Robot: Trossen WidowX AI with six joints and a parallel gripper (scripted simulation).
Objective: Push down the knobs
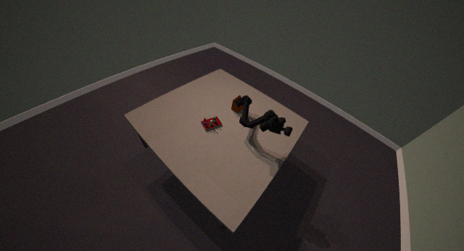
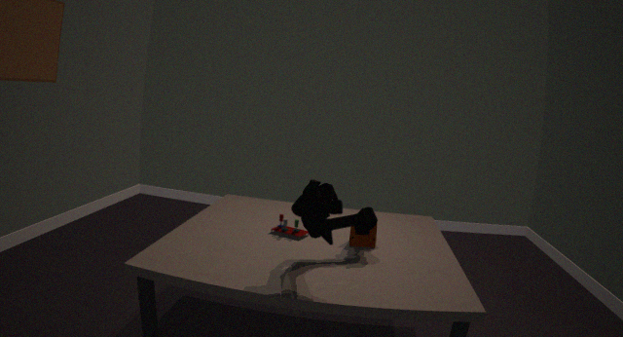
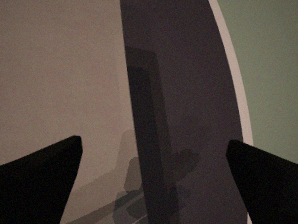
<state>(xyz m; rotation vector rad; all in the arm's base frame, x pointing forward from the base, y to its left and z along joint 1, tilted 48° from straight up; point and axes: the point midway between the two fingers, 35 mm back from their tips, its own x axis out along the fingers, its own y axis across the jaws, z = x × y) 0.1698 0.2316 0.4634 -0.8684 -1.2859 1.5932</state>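
Right now the green knob is 140 mm ahead of my gripper tip, 570 mm to the right of it and 120 mm below it. The rest, counted from my gripper tip: red knob 220 mm ahead, 610 mm to the right, 110 mm below.
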